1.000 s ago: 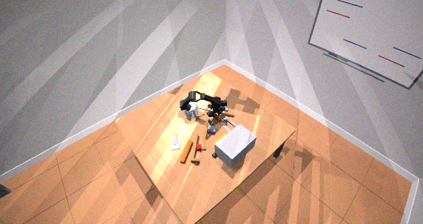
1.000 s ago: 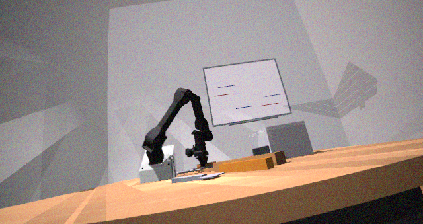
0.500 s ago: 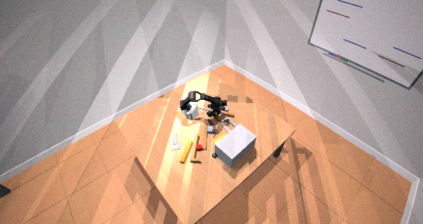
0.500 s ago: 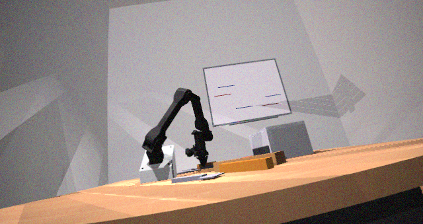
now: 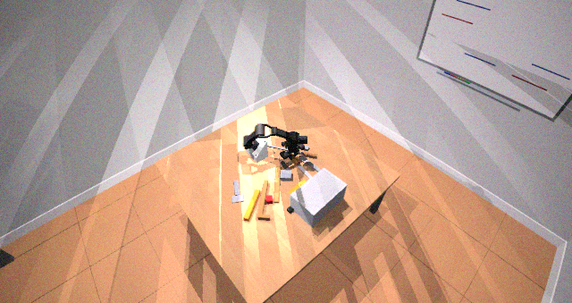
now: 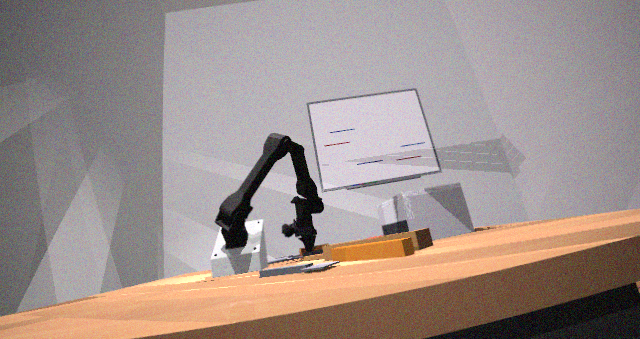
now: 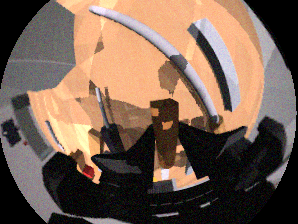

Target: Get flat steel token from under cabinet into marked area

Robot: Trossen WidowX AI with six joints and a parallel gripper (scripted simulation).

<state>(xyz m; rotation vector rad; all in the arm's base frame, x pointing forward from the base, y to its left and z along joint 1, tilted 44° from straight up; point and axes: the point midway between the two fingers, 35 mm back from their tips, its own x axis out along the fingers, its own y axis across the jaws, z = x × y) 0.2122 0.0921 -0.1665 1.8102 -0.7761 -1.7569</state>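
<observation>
Right now my gripper tip is 10 cm short of the grey block, 14 cm to the left of it and 1 cm below it. Round my gripper tip: thin wooden stick: 11 cm ahead, 22 cm to the right; then red block: 19 cm ahead, 34 cm to the right, 1 cm above; then grey bar: 7 cm behind, 12 cm to the left.
</observation>
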